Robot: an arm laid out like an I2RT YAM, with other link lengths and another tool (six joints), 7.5 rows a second.
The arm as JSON. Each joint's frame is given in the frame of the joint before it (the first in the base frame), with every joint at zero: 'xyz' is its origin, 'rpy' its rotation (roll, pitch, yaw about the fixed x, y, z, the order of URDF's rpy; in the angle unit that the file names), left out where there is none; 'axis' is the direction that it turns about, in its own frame. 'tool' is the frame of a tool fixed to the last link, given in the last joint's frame.
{
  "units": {
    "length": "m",
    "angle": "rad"
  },
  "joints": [
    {
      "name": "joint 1",
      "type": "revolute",
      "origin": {
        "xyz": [
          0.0,
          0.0,
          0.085
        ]
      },
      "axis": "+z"
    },
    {
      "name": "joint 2",
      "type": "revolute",
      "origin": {
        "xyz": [
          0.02,
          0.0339,
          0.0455
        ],
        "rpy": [
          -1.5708,
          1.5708,
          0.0
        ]
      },
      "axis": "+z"
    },
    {
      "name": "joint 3",
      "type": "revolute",
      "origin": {
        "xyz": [
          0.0,
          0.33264,
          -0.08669
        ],
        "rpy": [
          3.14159,
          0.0,
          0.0
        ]
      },
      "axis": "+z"
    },
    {
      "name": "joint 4",
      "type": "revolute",
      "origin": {
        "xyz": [
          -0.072,
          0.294,
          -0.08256
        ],
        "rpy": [
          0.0,
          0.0,
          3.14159
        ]
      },
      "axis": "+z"
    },
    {
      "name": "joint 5",
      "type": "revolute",
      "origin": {
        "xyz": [
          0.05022,
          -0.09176,
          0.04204
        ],
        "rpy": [
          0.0,
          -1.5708,
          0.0
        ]
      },
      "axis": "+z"
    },
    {
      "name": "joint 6",
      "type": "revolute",
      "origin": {
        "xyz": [
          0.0,
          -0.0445,
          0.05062
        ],
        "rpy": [
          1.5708,
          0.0,
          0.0
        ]
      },
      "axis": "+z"
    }
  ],
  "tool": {
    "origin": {
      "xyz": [
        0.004,
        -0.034,
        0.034
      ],
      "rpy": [
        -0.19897,
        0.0,
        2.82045
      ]
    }
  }
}
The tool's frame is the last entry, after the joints.
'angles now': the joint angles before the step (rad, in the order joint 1, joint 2, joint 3, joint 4, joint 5, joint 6). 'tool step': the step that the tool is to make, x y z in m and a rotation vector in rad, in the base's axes. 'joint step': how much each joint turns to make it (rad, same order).
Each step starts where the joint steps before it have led.
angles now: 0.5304 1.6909 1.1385 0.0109 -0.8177 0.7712
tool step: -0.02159 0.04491 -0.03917 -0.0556 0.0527 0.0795
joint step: 0.1019 0.0690 -0.0141 0.0061 0.0283 -0.0035
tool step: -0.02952 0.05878 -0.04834 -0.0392 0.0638 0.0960
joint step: 0.1274 0.1133 0.0003 0.0661 0.0186 0.0386
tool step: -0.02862 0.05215 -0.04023 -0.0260 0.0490 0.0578
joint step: 0.1114 0.1137 0.0237 0.0820 0.0309 0.0649
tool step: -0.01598 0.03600 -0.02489 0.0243 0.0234 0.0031
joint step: 0.0690 0.0904 0.0187 0.1349 0.0328 0.0884
